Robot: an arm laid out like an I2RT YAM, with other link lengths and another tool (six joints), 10 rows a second.
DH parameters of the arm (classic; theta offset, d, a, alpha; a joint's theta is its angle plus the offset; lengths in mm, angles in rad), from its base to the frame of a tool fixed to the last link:
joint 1: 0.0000 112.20 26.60 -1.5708
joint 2: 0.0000 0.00 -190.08 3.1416
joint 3: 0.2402 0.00 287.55 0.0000
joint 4: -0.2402 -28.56 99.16 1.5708
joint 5: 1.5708 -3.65 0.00 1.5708
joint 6: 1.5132 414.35 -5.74 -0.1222
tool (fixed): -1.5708 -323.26 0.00 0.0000
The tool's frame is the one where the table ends.
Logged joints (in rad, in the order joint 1, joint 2, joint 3, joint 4, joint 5, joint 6), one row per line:
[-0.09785, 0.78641, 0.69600, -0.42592, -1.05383, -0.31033]
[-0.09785, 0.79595, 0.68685, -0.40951, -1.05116, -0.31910]
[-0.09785, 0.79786, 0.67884, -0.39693, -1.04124, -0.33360]
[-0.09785, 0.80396, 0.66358, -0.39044, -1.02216, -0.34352]
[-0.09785, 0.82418, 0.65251, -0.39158, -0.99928, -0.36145]
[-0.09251, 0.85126, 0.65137, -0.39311, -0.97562, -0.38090]
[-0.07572, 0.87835, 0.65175, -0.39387, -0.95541, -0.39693]
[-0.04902, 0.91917, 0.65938, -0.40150, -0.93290, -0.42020]
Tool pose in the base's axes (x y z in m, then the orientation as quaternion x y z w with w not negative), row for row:
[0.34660, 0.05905, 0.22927, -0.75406, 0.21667, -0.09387, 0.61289]
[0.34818, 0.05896, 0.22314, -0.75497, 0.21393, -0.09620, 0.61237]
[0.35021, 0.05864, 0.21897, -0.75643, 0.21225, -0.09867, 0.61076]
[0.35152, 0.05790, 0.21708, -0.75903, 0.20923, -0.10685, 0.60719]
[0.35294, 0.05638, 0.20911, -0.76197, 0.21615, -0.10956, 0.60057]
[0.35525, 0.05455, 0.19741, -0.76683, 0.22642, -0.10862, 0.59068]
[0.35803, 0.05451, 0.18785, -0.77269, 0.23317, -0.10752, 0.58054]
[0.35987, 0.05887, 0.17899, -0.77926, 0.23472, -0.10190, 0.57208]
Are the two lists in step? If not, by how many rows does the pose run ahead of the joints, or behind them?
The pose runs 1 row behind the joints: the pose in row i belongs to the joints in row i - 1.
